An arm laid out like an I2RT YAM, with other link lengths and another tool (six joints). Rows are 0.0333 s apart.
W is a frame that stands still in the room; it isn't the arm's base.
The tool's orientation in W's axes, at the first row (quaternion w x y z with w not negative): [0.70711 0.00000 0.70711 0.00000]
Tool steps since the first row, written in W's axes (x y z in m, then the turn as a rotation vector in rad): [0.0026 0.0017 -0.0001 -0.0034 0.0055 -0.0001]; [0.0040 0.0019 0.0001 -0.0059 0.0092 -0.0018]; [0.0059 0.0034 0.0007 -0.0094 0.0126 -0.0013]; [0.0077 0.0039 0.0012 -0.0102 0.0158 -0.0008]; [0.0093 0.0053 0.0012 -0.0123 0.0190 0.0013]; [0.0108 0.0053 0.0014 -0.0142 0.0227 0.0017]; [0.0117 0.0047 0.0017 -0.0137 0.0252 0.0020]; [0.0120 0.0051 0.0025 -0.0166 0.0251 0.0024]
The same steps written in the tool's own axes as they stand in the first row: [0.0001 0.0017 0.0026 0.0001 0.0055 -0.0034]; [-0.0001 0.0019 0.0040 0.0018 0.0092 -0.0059]; [-0.0007 0.0034 0.0059 0.0013 0.0126 -0.0094]; [-0.0012 0.0039 0.0077 0.0008 0.0158 -0.0102]; [-0.0012 0.0053 0.0093 -0.0013 0.0190 -0.0123]; [-0.0014 0.0053 0.0108 -0.0017 0.0227 -0.0142]; [-0.0017 0.0047 0.0117 -0.0020 0.0252 -0.0137]; [-0.0025 0.0051 0.0120 -0.0024 0.0251 -0.0166]
